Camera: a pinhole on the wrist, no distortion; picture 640 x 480 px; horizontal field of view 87.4 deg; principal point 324.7 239.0 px. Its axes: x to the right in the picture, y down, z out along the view. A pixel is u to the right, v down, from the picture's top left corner.
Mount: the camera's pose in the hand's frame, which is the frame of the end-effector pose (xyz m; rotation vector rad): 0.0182 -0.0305 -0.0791 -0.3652 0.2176 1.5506
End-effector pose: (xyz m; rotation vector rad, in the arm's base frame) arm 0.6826 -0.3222 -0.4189 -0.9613 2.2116 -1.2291
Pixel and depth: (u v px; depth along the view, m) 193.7 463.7 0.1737
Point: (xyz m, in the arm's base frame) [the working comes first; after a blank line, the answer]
In the camera's frame: -0.0680 0.1166 0.1737

0.8337 -0.3022 -0.4357
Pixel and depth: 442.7 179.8 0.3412
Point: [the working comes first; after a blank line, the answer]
In the camera's frame: 0.1202 -0.0603 0.3412

0.7053 -0.3943 -0.6999
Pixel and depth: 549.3 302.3 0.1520
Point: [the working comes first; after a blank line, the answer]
In the camera's frame: 0.1020 0.0287 0.1520

0.6692 -0.2741 -0.5316
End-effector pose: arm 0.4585 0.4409 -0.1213 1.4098 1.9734 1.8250
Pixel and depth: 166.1 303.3 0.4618
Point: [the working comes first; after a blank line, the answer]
In the camera's frame: -0.2187 0.0887 0.4618

0.7502 0.6809 -0.3497
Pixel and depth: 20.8 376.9 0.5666
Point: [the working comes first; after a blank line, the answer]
In the camera's frame: -0.5142 0.2333 0.5666

0.8300 0.7511 -0.6782
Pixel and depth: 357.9 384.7 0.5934
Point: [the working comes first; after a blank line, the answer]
In the camera's frame: 0.0588 0.2582 0.5934

1.0167 0.5219 -0.1860
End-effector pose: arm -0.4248 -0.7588 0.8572 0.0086 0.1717 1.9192
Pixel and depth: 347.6 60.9 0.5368
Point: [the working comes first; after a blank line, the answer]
In the camera's frame: 0.0367 -0.2855 0.5368

-0.6643 -0.5407 1.2897
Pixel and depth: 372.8 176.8 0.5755
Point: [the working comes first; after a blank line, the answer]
In the camera's frame: 0.0827 -0.1069 0.5755

-0.6512 -0.7272 1.3132
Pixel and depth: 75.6 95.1 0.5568
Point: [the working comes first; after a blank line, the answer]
In the camera's frame: -0.4142 -0.2393 0.5568

-0.2431 -0.4320 1.4186
